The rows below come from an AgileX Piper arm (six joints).
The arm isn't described. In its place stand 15 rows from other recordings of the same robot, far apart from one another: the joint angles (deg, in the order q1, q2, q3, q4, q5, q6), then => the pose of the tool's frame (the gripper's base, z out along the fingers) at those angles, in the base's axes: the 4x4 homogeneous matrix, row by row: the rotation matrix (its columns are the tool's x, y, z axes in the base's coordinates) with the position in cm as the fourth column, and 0 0 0 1 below.
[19.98, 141.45, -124.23, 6.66, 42.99, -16.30] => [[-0.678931, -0.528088, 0.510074, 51.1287], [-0.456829, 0.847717, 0.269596, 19.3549], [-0.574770, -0.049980, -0.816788, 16.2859], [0, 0, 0, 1]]
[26.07, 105.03, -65.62, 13.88, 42.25, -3.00] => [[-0.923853, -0.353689, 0.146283, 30.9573], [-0.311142, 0.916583, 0.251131, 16.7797], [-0.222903, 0.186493, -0.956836, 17.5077], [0, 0, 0, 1]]
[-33.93, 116.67, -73.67, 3.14, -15.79, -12.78] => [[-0.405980, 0.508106, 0.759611, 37.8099], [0.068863, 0.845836, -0.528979, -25.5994], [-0.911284, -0.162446, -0.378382, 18.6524], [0, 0, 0, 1]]
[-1.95, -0.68, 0.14, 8.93, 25.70, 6.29] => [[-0.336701, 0.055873, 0.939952, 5.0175], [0.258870, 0.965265, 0.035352, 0.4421], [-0.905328, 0.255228, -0.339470, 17.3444], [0, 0, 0, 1]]
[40.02, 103.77, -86.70, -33.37, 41.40, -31.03] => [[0.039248, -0.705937, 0.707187, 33.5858], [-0.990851, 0.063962, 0.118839, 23.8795], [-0.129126, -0.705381, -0.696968, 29.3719], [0, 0, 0, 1]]
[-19.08, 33.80, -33.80, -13.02, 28.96, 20.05] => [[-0.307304, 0.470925, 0.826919, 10.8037], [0.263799, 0.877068, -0.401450, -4.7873], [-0.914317, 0.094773, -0.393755, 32.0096], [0, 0, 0, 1]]
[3.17, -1.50, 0.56, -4.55, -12.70, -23.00] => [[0.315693, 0.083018, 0.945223, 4.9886], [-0.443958, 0.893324, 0.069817, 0.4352], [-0.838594, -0.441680, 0.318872, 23.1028], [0, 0, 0, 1]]
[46.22, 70.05, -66.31, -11.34, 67.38, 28.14] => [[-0.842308, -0.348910, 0.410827, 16.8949], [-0.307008, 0.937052, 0.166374, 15.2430], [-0.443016, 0.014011, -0.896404, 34.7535], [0, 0, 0, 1]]
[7.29, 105.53, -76.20, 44.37, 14.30, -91.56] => [[-0.178907, -0.597428, 0.781711, 41.8654], [-0.761882, 0.586846, 0.274132, 6.9402], [-0.622518, -0.546527, -0.560161, 25.0487], [0, 0, 0, 1]]
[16.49, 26.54, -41.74, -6.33, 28.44, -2.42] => [[-0.101270, -0.250118, 0.962905, 8.0293], [-0.174763, 0.957302, 0.230283, 1.8786], [-0.979389, -0.144959, -0.140657, 37.8132], [0, 0, 0, 1]]
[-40.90, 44.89, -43.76, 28.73, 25.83, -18.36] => [[-0.177942, 0.520063, 0.835387, 13.3374], [0.331982, 0.830891, -0.446551, -9.0317], [-0.926350, 0.197873, -0.320502, 35.9339], [0, 0, 0, 1]]
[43.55, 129.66, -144.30, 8.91, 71.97, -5.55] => [[-0.535328, -0.773798, 0.338615, 34.8805], [-0.574894, 0.627508, 0.525100, 35.0075], [-0.618805, 0.086433, -0.780775, 34.9679], [0, 0, 0, 1]]
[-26.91, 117.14, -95.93, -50.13, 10.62, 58.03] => [[-0.263370, 0.609018, 0.748153, 43.3778], [0.295614, 0.789174, -0.538346, -23.4598], [-0.918286, 0.079380, -0.387879, 27.2491], [0, 0, 0, 1]]
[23.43, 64.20, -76.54, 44.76, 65.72, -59.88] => [[-0.007613, -0.959414, 0.281899, 15.8390], [-0.514328, 0.245516, 0.821698, 13.2297], [-0.857560, -0.138733, -0.495323, 44.4689], [0, 0, 0, 1]]
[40.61, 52.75, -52.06, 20.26, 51.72, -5.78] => [[-0.633708, -0.697743, 0.334020, 11.2532], [-0.386653, 0.659679, 0.644456, 12.9070], [-0.670010, 0.279247, -0.687828, 34.9325], [0, 0, 0, 1]]
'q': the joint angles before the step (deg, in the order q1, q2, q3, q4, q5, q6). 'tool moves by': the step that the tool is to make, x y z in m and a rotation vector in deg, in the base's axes. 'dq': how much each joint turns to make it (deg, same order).
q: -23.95 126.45 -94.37 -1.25 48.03 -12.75
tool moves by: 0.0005 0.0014 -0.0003 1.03 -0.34 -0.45
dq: 0.00 0.03 0.00 1.25 0.07 -0.12
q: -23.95 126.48 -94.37 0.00 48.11 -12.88
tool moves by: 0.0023 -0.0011 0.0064 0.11 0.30 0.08
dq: -0.01 0.10 -1.78 0.00 2.00 -0.09
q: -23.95 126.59 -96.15 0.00 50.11 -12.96
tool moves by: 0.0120 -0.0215 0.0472 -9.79 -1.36 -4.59
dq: 0.00 0.11 -10.53 -11.33 5.87 8.34
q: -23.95 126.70 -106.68 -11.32 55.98 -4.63
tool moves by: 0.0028 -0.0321 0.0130 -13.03 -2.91 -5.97
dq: -1.20 1.60 -3.75 -15.47 -3.25 10.74
